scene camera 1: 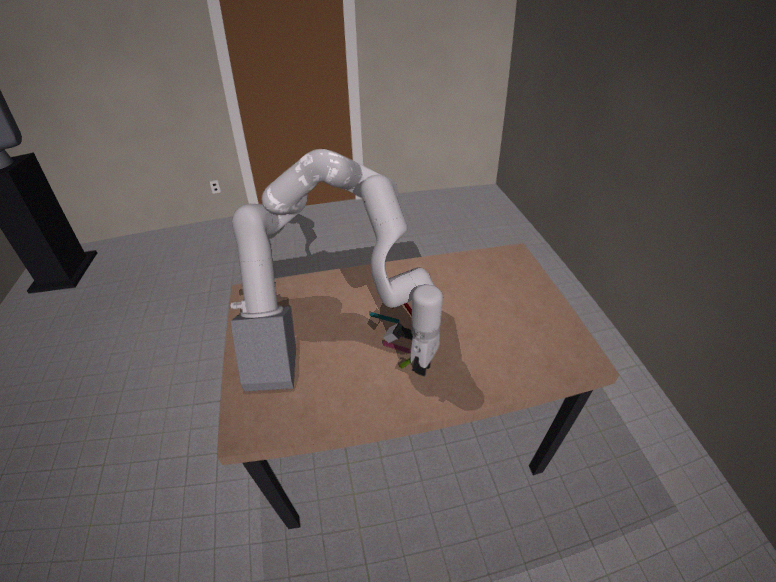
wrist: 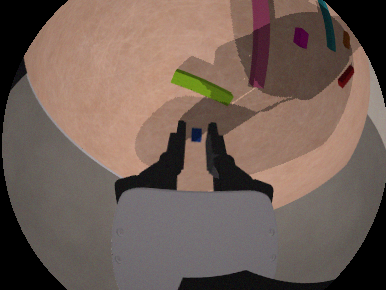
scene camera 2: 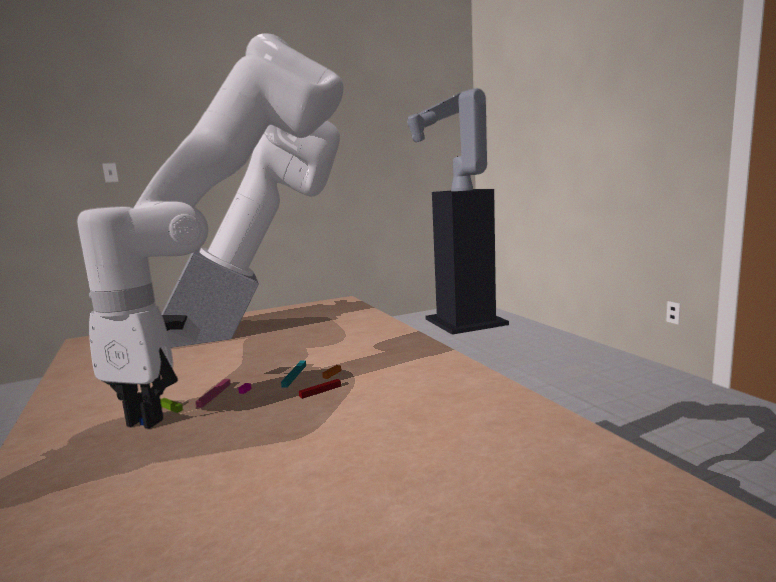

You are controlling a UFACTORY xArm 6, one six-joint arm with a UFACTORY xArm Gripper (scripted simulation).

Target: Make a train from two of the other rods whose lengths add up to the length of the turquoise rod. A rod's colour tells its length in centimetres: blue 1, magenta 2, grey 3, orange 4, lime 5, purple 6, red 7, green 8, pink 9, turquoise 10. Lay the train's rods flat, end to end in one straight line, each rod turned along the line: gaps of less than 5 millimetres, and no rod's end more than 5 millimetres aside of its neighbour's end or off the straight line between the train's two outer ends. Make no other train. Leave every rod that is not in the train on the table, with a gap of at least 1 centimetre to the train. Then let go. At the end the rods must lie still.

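My gripper is there in the pictures, and I can see it in scene camera 1 and in the wrist view. A lime rod is in the pictures as well.
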